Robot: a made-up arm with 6 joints.
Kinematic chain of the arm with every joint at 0, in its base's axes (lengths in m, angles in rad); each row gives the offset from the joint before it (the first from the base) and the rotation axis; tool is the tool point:
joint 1: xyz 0 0 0.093 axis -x
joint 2: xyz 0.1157 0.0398 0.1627 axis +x
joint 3: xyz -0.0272 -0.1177 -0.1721 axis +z
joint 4: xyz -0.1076 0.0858 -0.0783 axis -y
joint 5: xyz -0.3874 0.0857 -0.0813 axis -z
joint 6: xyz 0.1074 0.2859 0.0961 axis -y
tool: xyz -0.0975 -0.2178 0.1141
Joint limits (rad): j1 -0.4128..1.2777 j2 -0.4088..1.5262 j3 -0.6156..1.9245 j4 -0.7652..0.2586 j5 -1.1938..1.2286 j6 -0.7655..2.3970
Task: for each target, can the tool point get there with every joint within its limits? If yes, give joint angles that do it. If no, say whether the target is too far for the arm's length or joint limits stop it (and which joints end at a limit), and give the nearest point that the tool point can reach.
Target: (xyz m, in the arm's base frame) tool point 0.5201 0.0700 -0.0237
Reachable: no: joint limits stop it (at a limit: joint 1, joint 3, joint 5, joint 6) | nearest point 0.1194 0.1190 -0.1635 | short by 0.427 m
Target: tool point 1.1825 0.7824 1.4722
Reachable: no: too far | nearest point 0.1249 0.1923 0.7733 | short by 1.398 m
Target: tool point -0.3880 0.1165 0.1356
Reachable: yes | joints 0.0824 0.0873 0.1039 -0.0177 0.4545 0.0128
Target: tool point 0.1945 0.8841 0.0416
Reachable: no: joint limits stop it (at a limit: joint 2, joint 3, joint 4, joint 6) | nearest point -0.0742 0.7123 0.0516 | short by 0.319 m
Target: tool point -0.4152 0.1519 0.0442
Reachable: yes | joints 0.2725 0.4536 0.1929 -0.1815 0.8724 1.0914
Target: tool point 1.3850 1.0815 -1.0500
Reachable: no: too far | nearest point 0.1307 0.4620 -0.3952 | short by 1.545 m
